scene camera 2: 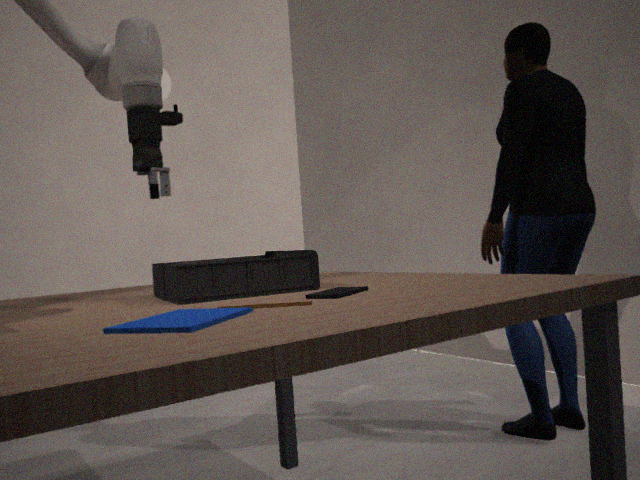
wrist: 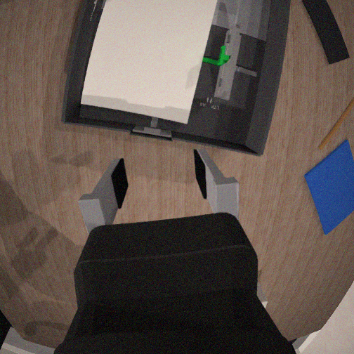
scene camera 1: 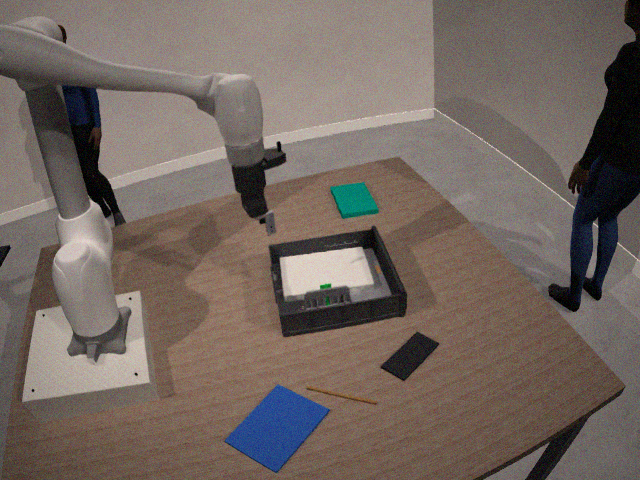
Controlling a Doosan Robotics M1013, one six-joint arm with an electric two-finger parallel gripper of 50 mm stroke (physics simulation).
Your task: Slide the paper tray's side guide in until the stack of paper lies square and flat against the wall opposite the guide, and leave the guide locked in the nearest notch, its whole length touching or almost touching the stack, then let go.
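Places are measured from the arm's base along level axes (x right, y ahead, z up), in millimetres.
Pixels of known places: gripper, between the fingertips: [scene camera 2: 160,197] [scene camera 1: 267,228]; arm's base, origin of its link: [scene camera 1: 100,332].
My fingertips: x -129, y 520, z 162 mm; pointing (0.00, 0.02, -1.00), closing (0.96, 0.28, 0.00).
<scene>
Ahead of a thing's pixels: the offset from my fingertips to its top centre.
The dark paper tray @(dx +6, dy +158, dz -146 mm) [scene camera 1: 356,314] [scene camera 2: 237,280] [wrist: 274,85] stands on the table. The white paper stack @(dx -42, dy +142, dz -200 mm) [scene camera 1: 323,269] [wrist: 147,55] lies in it, looking slightly turned against the tray walls; its contact with the wall opposite the guide is hard to judge. The grey side guide @(dx +72, dy +126, dz -160 mm) [scene camera 1: 342,295] [wrist: 226,80], with a green latch @(dx +62, dy +126, dz -161 mm) [scene camera 1: 325,286] [wrist: 223,56], stands upright near the tray's front wall in scene camera 1. In the wrist view a gap shows between guide and stack. My gripper [scene camera 1: 267,226] [scene camera 2: 159,194] [wrist: 159,167] is open and empty, above and outside the tray's end nearest the robot base.
A teal book @(dx -448, dy +323, dz -224 mm) [scene camera 1: 354,199] lies behind the tray. A black flat object @(dx +305, dy +293, dz -234 mm) [scene camera 1: 409,355] [scene camera 2: 337,292] [wrist: 327,32], a pencil @(dx +383, dy +99, dz -235 mm) [scene camera 1: 341,395] [scene camera 2: 268,304] and a blue book @(dx +445, dy -63, dz -234 mm) [scene camera 1: 278,427] [scene camera 2: 178,320] [wrist: 332,187] lie in front. Two people stand beyond the table.
</scene>
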